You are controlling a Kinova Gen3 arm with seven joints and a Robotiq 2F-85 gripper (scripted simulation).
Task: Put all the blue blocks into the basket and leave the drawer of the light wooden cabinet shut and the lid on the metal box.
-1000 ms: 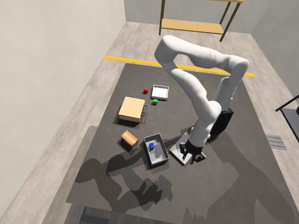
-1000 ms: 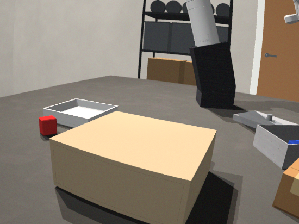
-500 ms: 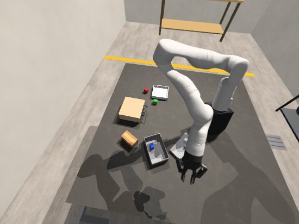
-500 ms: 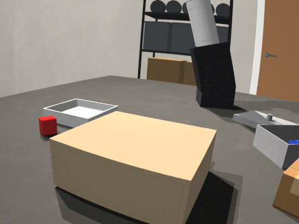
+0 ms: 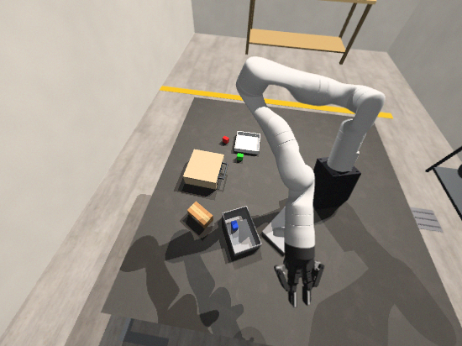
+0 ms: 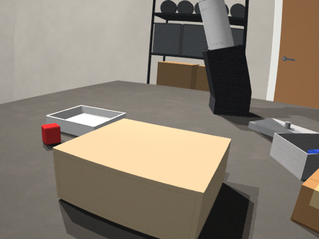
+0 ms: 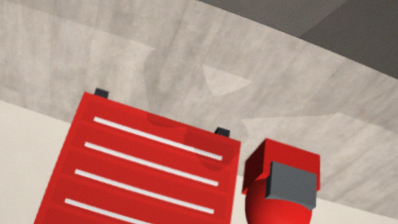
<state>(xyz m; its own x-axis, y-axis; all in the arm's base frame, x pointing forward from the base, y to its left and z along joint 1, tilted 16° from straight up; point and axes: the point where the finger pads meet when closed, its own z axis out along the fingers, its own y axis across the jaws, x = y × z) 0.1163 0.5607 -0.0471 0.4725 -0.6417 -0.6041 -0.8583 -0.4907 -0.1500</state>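
Now: hand 200 mm short of the grey metal box, 200 mm to the left of it and 280 mm above it. Also, from my hand: lid: 10 mm ahead, 290 mm to the right, 290 mm below; brown box: 400 mm ahead, 200 mm to the right, 270 mm below; drawer: 460 mm ahead, 450 mm to the right, 270 mm below.
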